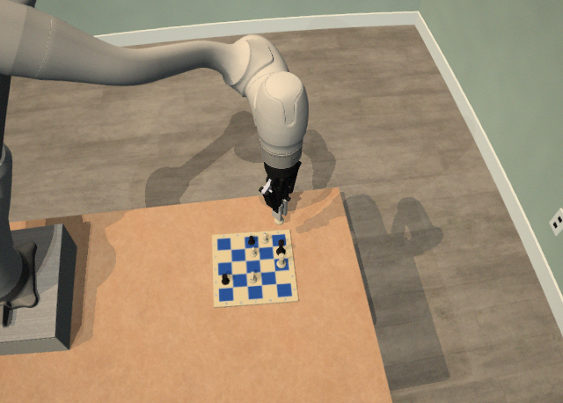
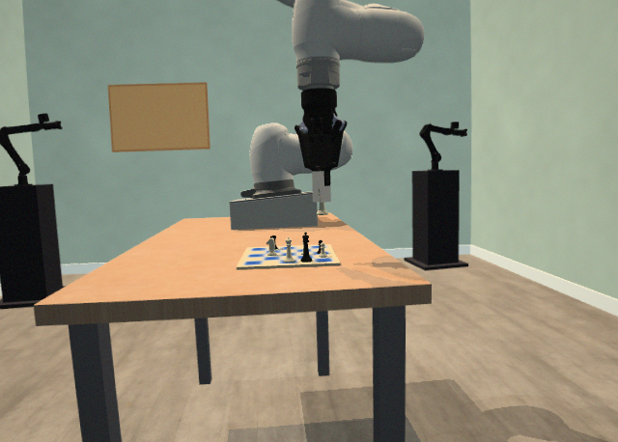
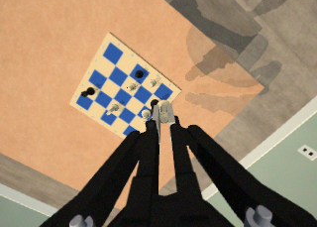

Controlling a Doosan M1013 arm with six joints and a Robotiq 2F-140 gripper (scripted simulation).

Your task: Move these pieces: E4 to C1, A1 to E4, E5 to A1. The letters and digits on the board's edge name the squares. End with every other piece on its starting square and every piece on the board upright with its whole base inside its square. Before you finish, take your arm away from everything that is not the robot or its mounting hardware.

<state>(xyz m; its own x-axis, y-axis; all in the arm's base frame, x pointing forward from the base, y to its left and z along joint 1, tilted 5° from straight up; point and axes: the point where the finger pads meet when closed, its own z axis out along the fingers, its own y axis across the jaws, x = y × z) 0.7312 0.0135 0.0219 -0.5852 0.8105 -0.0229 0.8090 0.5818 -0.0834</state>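
Right now the chessboard is 90 mm behind my hand, 60 mm to the right of it and 160 mm below it. Also, from my hand: tall white piece 30 mm below.
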